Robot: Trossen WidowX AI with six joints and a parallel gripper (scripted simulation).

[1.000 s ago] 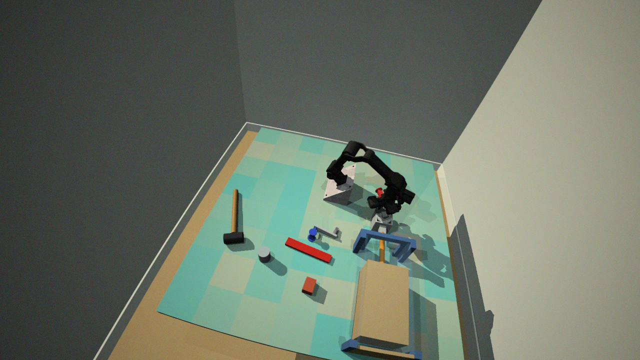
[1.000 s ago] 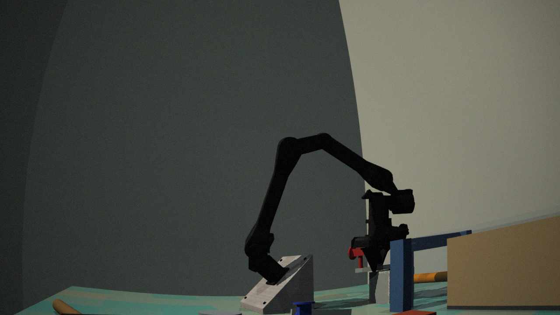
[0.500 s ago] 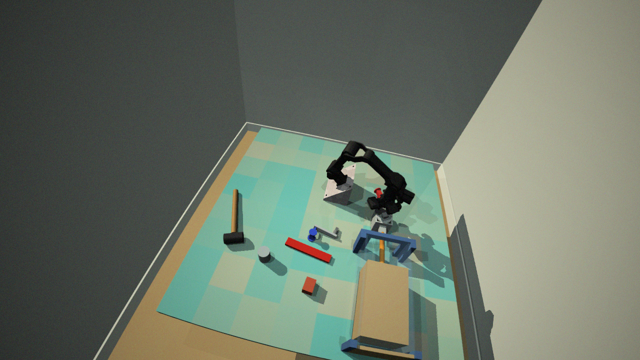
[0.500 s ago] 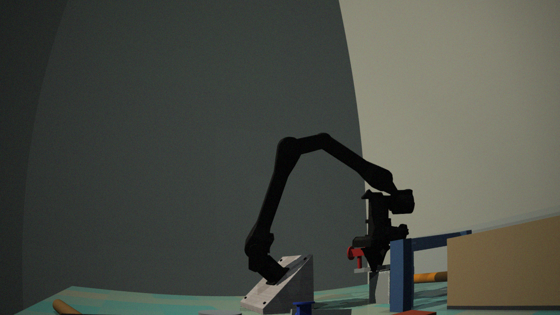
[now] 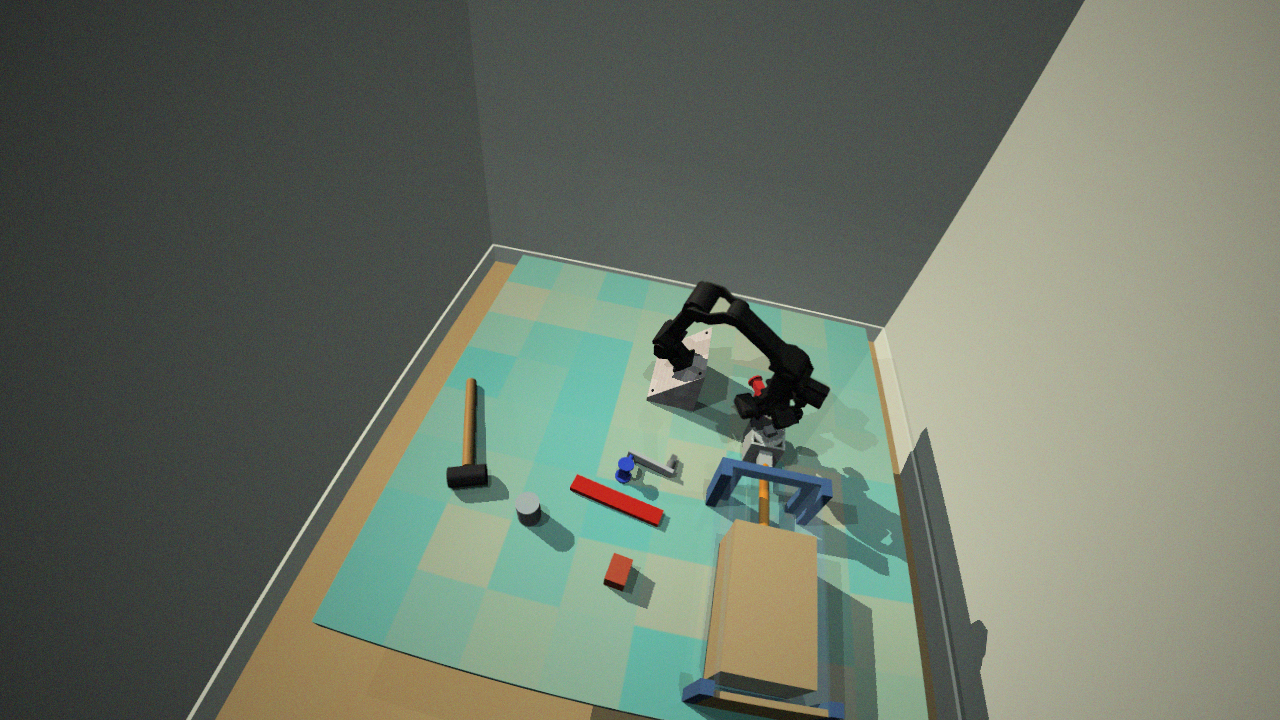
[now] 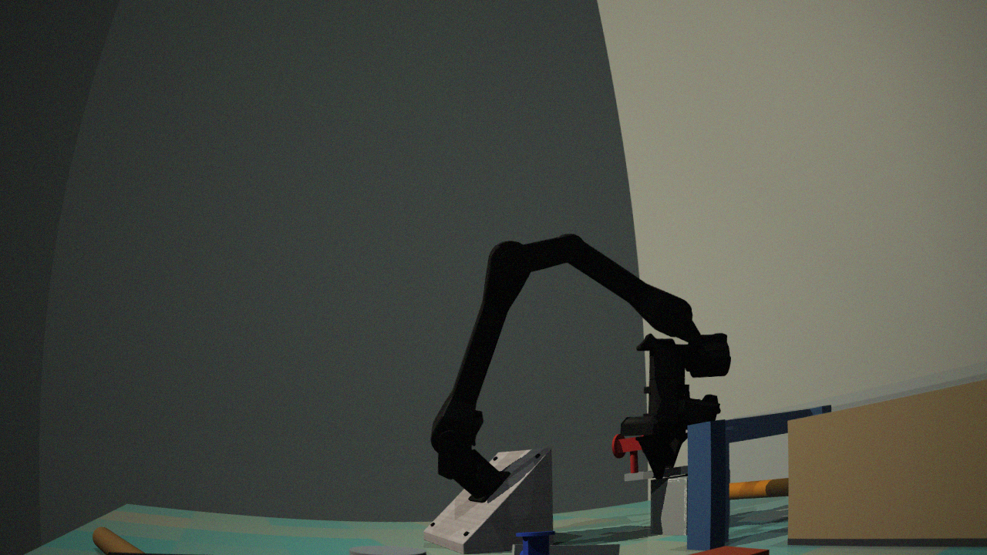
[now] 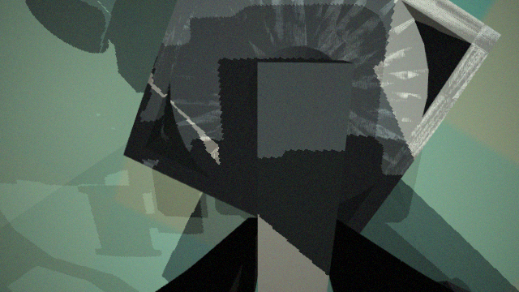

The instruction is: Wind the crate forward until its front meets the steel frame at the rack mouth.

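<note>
The winch handle lies 10 mm behind my gripper tip, 10 mm to the right of it and 20 mm above it. From my gripper tip the other things lie so: red knob: 50 mm behind, 20 mm to the right, 50 mm above; blue steel frame: 200 mm ahead, 30 mm to the left, 20 mm above; grey winch: 30 mm ahead, 10 mm to the left, 60 mm below.
</note>
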